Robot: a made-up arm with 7 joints. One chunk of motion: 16 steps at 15 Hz.
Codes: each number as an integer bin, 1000 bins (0 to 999) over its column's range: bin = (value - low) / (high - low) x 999, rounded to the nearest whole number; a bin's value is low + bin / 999 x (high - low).
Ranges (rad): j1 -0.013..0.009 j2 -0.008..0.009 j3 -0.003..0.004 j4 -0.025..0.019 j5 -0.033..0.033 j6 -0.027..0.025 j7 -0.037..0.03
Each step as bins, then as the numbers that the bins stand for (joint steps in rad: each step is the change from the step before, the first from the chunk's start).
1 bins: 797 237 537 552 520 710 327
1 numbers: 0.00455 -0.00397 0.00076 -0.00069 0.00135 0.00996 -0.01507
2 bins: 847 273 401 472 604 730 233
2 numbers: 0.00565 -0.00335 -0.00019 -0.00421 0.00690 0.01100 -0.02137
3 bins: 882 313 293 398 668 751 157
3 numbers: 0.00642 -0.00267 -0.00095 -0.00747 0.01113 0.01209 -0.02647
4 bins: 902 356 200 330 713 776 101
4 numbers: 0.00686 -0.00194 -0.00160 -0.01047 0.01411 0.01339 -0.03023
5 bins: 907 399 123 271 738 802 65
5 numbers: 0.00697 -0.00121 -0.00214 -0.01306 0.01576 0.01475 -0.03264
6 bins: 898 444 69 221 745 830 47
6 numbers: 0.00678 -0.00044 -0.00252 -0.01527 0.01622 0.01620 -0.03385
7 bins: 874 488 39 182 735 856 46
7 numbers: 0.00625 0.00030 -0.00273 -0.01698 0.01556 0.01756 -0.03391
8 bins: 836 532 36 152 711 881 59
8 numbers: 0.00541 0.00105 -0.00275 -0.01831 0.01397 0.01886 -0.03304
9 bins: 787 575 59 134 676 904 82
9 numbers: 0.00433 0.00178 -0.00259 -0.01910 0.01166 0.02006 -0.03150
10 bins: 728 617 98 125 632 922 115
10 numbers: 0.00303 0.00250 -0.00231 -0.01949 0.00875 0.02099 -0.02929
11 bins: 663 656 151 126 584 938 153
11 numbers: 0.00160 0.00316 -0.00194 -0.01945 0.00558 0.02182 -0.02674
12 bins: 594 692 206 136 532 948 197
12 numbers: 0.00008 0.00378 -0.00156 -0.01901 0.00215 0.02235 -0.02379
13 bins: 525 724 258 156 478 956 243
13 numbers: -0.00144 0.00432 -0.00119 -0.01813 -0.00142 0.02276 -0.02070
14 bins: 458 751 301 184 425 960 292
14 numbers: -0.00291 0.00478 -0.00089 -0.01690 -0.00492 0.02297 -0.01742
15 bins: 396 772 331 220 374 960 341
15 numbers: -0.00428 0.00514 -0.00068 -0.01531 -0.00829 0.02297 -0.01413
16 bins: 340 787 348 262 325 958 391
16 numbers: -0.00551 0.00539 -0.00056 -0.01346 -0.01153 0.02287 -0.01078
